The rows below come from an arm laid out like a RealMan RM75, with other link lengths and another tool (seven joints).
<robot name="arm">
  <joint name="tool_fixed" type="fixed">
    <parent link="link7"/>
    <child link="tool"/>
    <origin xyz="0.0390 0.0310 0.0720" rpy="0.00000 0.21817 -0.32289"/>
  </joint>
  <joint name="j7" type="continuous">
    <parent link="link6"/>
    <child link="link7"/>
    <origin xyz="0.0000 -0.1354 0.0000" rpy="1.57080 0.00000 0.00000"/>
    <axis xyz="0 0 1"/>
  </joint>
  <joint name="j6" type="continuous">
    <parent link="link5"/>
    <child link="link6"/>
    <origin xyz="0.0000 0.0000 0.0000" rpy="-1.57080 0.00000 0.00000"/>
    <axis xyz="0 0 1"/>
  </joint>
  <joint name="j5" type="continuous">
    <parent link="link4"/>
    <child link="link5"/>
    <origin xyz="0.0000 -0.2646 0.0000" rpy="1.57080 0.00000 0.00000"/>
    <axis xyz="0 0 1"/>
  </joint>
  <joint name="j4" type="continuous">
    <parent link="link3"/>
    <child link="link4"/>
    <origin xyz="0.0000 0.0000 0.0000" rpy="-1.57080 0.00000 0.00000"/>
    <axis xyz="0 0 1"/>
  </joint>
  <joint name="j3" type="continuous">
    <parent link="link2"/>
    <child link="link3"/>
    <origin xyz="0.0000 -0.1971 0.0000" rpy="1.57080 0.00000 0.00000"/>
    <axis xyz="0 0 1"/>
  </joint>
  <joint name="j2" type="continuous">
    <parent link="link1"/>
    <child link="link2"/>
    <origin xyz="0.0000 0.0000 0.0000" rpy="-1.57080 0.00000 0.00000"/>
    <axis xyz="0 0 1"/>
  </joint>
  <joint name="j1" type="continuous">
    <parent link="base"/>
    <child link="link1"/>
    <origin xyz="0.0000 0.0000 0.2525"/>
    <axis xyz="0 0 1"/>
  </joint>
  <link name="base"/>
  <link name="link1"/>
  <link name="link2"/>
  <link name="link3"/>
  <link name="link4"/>
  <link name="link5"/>
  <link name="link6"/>
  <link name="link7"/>
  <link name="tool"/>
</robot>
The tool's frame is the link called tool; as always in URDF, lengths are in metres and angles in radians. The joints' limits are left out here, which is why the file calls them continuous.
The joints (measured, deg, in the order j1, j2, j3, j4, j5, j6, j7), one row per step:
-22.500 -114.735 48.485 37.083 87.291 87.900 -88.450
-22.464 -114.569 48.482 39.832 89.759 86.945 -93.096
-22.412 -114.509 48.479 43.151 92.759 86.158 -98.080
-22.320 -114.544 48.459 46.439 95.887 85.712 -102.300
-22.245 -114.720 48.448 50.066 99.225 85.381 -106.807
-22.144 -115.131 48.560 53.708 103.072 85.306 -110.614
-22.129 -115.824 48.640 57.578 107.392 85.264 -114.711
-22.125 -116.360 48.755 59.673 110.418 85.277 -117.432
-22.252 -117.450 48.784 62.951 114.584 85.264 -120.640
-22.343 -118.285 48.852 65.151 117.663 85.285 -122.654
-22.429 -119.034 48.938 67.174 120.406 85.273 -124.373
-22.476 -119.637 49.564 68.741 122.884 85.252 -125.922
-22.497 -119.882 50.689 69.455 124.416 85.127 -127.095
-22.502 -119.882 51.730 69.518 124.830 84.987 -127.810
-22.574 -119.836 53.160 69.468 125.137 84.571 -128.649
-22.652 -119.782 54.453 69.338 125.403 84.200 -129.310
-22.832 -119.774 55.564 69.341 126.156 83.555 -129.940
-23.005 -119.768 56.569 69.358 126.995 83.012 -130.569
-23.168 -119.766 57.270 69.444 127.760 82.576 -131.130
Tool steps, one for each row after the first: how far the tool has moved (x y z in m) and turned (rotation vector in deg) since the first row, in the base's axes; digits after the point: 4 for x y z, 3 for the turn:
0.0004 0.0067 0.0035 -1.958 1.282 2.060
0.0017 0.0132 0.0072 -3.933 2.983 4.125
0.0031 0.0178 0.0100 -5.531 5.039 5.769
0.0053 0.0224 0.0131 -6.999 7.185 7.590
0.0071 0.0251 0.0133 -8.410 9.970 9.085
0.0089 0.0279 0.0127 -9.730 12.892 10.969
0.0081 0.0291 0.0103 -10.860 14.702 12.641
0.0095 0.0313 0.0079 -11.653 17.307 14.427
0.0097 0.0323 0.0056 -12.127 19.293 15.685
0.0100 0.0334 0.0042 -12.324 21.122 16.798
0.0101 0.0337 0.0003 -12.894 22.982 17.711
0.0105 0.0335 -0.0053 -13.746 24.401 18.215
0.0116 0.0332 -0.0101 -14.512 24.967 18.340
0.0136 0.0335 -0.0162 -15.313 25.599 18.390
0.0152 0.0335 -0.0220 -16.056 26.201 18.380
0.0157 0.0347 -0.0270 -16.369 27.207 18.555
0.0158 0.0356 -0.0315 -16.689 28.243 18.775
0.0157 0.0366 -0.0345 -16.823 29.102 19.026

